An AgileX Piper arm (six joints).
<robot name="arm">
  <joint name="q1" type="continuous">
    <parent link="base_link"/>
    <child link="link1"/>
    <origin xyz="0 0 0.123" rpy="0 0 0"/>
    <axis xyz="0 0 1"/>
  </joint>
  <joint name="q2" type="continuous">
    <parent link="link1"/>
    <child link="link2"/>
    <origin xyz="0 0 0" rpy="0 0 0"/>
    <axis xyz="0 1 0"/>
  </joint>
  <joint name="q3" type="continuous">
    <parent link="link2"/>
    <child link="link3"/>
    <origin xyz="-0.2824 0 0.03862" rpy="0 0 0"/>
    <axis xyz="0 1 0"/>
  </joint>
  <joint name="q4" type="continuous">
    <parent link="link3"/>
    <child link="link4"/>
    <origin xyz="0.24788 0 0.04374" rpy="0 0 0"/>
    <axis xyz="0.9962 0 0.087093"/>
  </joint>
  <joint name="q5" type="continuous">
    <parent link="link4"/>
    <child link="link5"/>
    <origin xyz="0 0 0" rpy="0 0 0"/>
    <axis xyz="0 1 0"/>
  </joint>
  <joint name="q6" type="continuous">
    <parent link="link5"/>
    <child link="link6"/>
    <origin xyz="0.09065 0 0.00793" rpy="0 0 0"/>
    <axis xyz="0.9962 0 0.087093"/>
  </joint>
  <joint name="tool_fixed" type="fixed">
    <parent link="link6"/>
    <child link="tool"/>
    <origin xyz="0 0 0" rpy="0 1.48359 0"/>
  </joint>
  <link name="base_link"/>
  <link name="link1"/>
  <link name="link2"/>
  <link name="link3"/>
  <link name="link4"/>
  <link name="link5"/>
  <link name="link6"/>
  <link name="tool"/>
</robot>
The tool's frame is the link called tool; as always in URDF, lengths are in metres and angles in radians. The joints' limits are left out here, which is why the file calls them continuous.
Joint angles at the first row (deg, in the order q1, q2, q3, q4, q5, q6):
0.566, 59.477, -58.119, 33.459, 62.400, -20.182
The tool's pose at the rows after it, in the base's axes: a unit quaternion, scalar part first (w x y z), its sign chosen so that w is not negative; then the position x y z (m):
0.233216 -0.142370 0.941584 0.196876 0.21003 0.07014 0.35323
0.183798 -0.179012 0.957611 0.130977 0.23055 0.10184 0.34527
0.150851 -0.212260 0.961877 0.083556 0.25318 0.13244 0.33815
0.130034 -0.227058 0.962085 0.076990 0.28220 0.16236 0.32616
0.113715 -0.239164 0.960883 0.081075 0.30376 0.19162 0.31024
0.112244 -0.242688 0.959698 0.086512 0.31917 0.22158 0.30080
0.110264 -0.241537 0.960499 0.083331 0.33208 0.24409 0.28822
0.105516 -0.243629 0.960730 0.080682 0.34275 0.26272 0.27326
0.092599 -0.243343 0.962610 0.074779 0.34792 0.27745 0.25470
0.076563 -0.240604 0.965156 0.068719 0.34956 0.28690 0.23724
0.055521 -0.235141 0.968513 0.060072 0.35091 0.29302 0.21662
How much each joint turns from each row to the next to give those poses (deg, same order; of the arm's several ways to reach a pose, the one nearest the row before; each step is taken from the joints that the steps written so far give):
9.267, 8.040, -5.907, -9.583, 2.094, 7.642
9.972, 7.584, -5.889, -11.637, 2.096, 8.603
6.156, 8.035, -6.799, -6.688, 2.879, 3.937
2.694, 8.713, -7.175, -0.762, 0.825, 1.144
2.316, 7.396, -5.840, 0.558, 0.000, 0.741
2.622, 6.219, -6.470, 0.000, 0.000, 2.203
1.780, 5.342, -5.163, -0.799, 0.000, 2.093
1.275, 4.819, -4.283, -0.401, 0.001, 1.114
1.193, 3.855, -2.299, -0.356, -0.001, 1.306
0.837, 2.713, -0.803, -0.099, 0.000, 1.179
0.496, 2.643, -0.077, -0.016, 0.000, 1.125

